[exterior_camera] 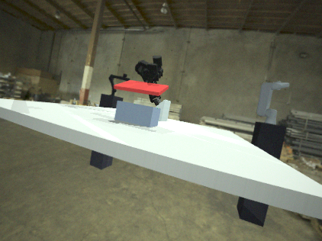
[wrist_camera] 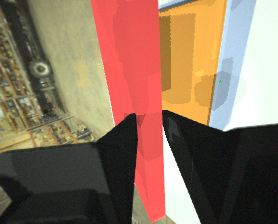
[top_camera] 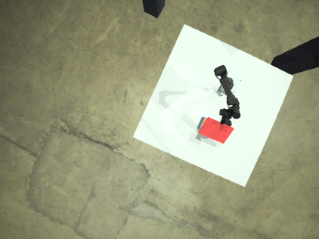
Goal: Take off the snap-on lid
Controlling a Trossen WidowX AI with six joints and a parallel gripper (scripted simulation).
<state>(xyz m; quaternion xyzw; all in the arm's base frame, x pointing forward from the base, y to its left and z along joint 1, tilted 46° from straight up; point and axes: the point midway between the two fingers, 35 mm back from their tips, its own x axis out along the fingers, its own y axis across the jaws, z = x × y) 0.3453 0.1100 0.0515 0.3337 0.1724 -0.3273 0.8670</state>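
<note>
The red lid is 7 cm ahead of my gripper tip, 1 cm to the left of it and 3 cm below it. The rest, counted from my gripper tip: storage box: 6 cm ahead, 18 cm below.
</note>
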